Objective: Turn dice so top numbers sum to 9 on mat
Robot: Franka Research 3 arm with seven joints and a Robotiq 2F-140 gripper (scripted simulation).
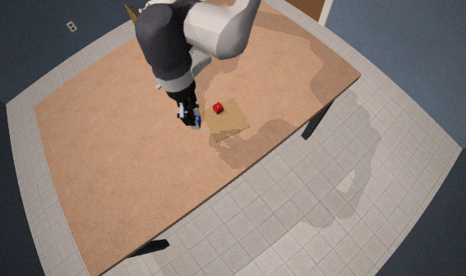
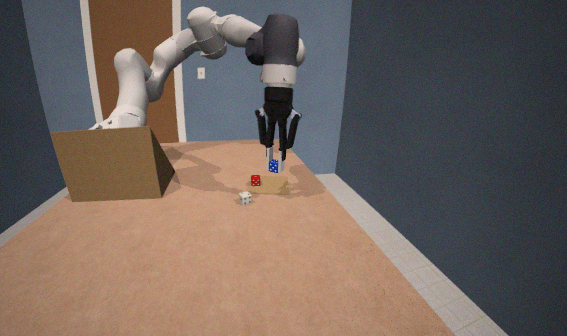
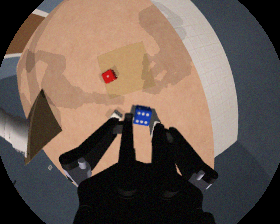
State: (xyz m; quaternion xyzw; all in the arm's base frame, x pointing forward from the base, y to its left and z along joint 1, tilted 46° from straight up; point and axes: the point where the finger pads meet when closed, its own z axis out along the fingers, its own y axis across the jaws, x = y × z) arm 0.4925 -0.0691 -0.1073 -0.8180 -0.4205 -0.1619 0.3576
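The red die lies 5 cm behind my hand, 11 cm to the left of it and 11 cm below it. The rest, counted from my hand: white die 9 cm behind, 12 cm below; then blue die 2 cm below; then tan mat 11 cm to the left, 13 cm below.
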